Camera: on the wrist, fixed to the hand. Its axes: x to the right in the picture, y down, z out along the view.
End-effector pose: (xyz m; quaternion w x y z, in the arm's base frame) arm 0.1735 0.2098 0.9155 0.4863 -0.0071 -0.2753 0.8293
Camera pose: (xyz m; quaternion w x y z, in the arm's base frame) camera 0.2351 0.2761 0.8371 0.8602 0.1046 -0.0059 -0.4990
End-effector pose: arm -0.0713 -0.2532 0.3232 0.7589 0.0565 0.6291 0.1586
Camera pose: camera -0.1751 -0.3016 0.2883 0.0703 -0.7079 0.1599 -0.6844
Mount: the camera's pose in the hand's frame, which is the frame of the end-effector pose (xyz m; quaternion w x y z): 0.0012 -0.0380 -0.1135 0.0054 -0.0853 0.1507 -0.9849
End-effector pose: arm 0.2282 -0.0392 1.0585 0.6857 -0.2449 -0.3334 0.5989
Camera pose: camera 0.3385 -0.0370 1.0120 0.6229 0.1783 -0.1907 -0.7374
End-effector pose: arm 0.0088 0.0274 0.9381 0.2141 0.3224 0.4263 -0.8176
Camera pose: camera 0.0233 0.1428 0.9098 0.8408 0.3132 -0.4218 0.1303
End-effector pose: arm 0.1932 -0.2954 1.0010 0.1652 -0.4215 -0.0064 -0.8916
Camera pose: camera 0.0960 -0.2769 0.9336 0.9122 -0.1243 0.3142 0.2316
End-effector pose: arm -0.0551 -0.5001 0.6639 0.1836 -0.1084 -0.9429 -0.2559
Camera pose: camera -0.0345 -0.5914 0.7385 0.1182 -0.9510 0.0624 0.2790
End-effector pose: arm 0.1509 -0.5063 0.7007 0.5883 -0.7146 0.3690 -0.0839
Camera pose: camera 0.1052 -0.5941 0.7680 0.1960 0.4048 0.6060 0.6561
